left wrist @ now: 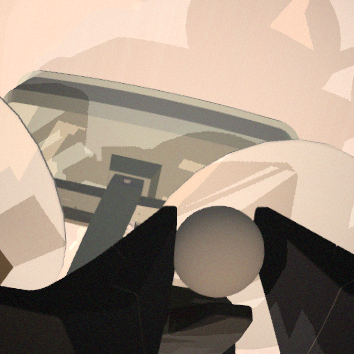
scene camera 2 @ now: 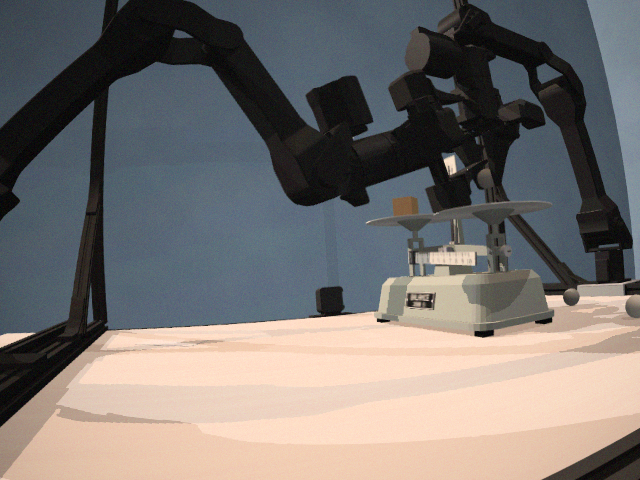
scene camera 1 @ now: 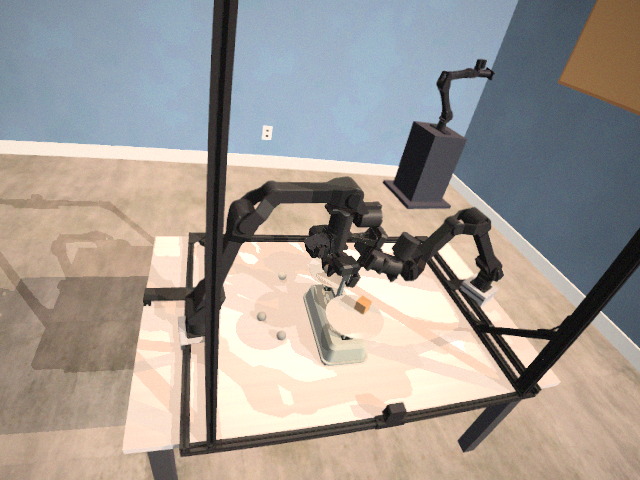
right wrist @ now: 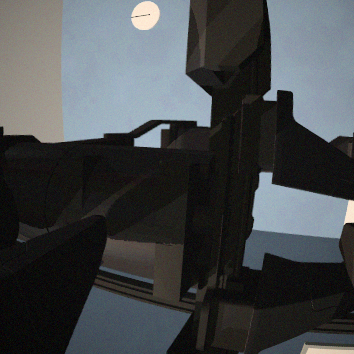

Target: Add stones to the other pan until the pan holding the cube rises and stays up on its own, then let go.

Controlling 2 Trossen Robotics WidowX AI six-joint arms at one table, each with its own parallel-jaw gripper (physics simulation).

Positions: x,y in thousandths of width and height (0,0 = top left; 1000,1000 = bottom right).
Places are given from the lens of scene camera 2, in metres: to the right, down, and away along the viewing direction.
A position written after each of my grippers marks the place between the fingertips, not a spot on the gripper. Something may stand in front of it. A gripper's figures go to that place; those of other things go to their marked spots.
my left gripper (scene camera 2: 765,391): 0.23, -0.07, 0.59
my right gripper (scene camera 2: 741,270): 0.21, -0.15, 0.59
